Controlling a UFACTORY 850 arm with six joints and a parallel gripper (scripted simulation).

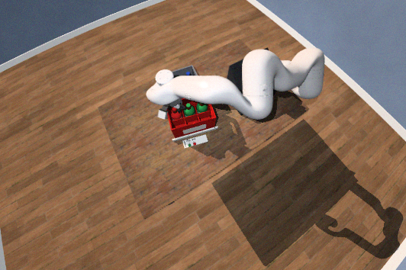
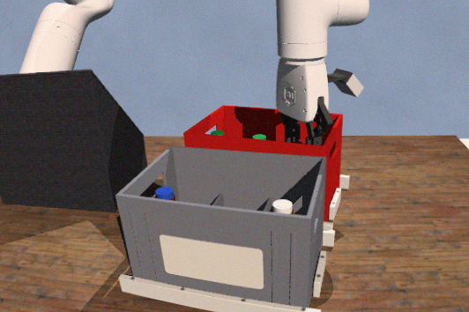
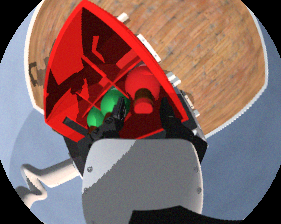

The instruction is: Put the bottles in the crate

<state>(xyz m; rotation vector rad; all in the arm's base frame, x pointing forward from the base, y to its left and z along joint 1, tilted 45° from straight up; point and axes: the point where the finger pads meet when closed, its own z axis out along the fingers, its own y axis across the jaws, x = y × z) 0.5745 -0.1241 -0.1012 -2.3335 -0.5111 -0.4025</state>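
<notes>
My gripper is now 8 cm above the red-capped bottle. Also, from my hand: grey crate (13 cm behind, 15 cm to the right, 8 cm below); red crate (6 cm behind, 8 cm to the left, 8 cm below); green-capped bottle (8 cm behind, 4 cm to the left, 8 cm below).
</notes>
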